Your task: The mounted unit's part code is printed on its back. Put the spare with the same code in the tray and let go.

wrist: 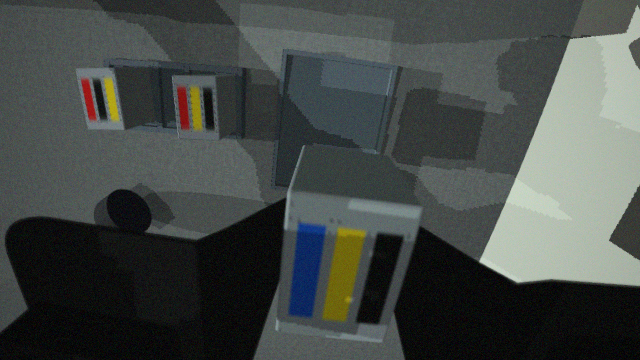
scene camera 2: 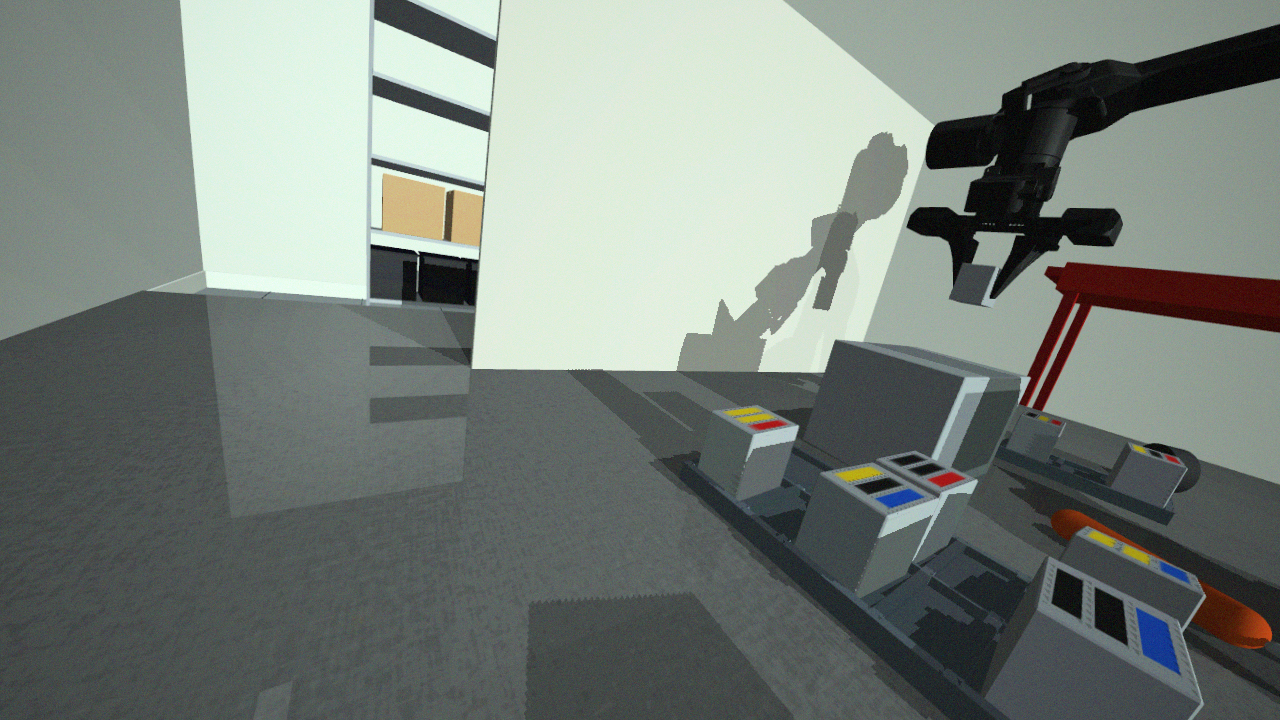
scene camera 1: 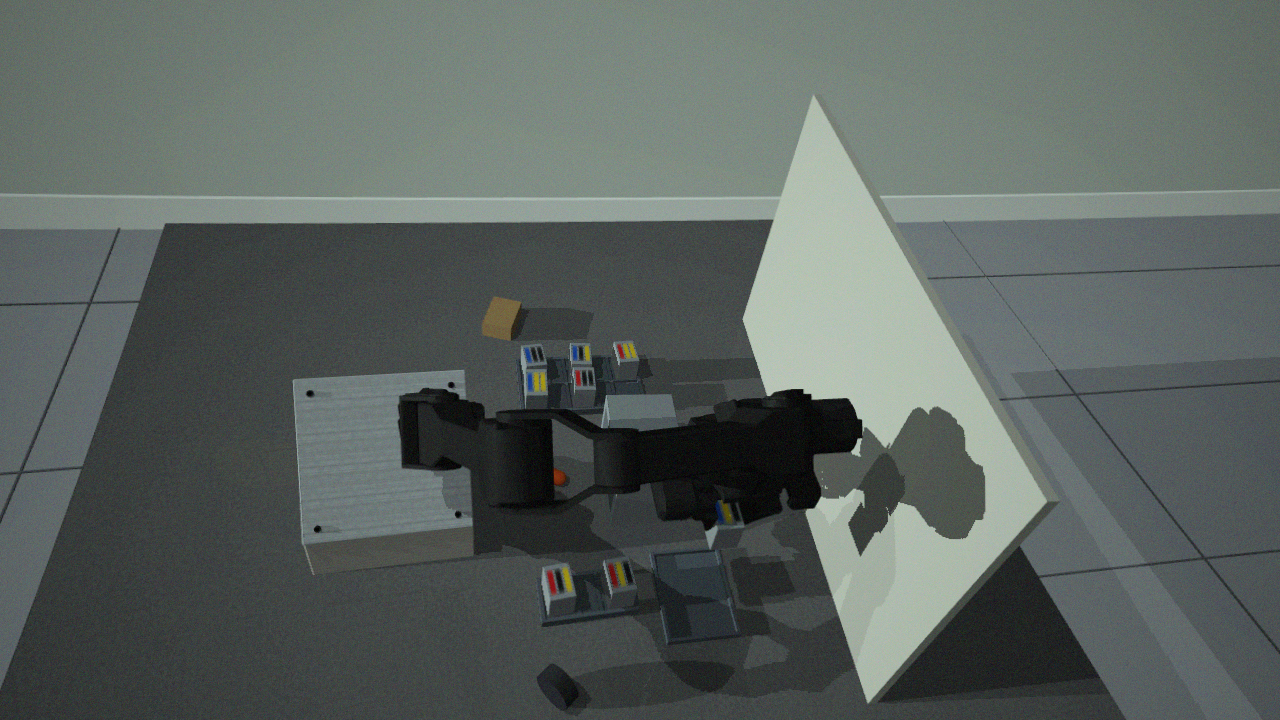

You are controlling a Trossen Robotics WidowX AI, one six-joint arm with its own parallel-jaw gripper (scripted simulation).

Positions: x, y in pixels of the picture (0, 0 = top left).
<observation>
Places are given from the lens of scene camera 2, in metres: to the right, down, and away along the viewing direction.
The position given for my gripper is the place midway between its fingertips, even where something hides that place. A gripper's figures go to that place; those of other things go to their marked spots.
my gripper [scene camera 2: 973, 295]: 0.42, -0.08, 0.47
black puck [scene camera 2: 1191, 477]: 0.58, 0.12, 0.38
grey mounted unit [scene camera 2: 875, 400]: 0.19, 0.03, 0.31
The marked spots on the grey mounted unit and the black puck are 0.41 m apart.
</observation>
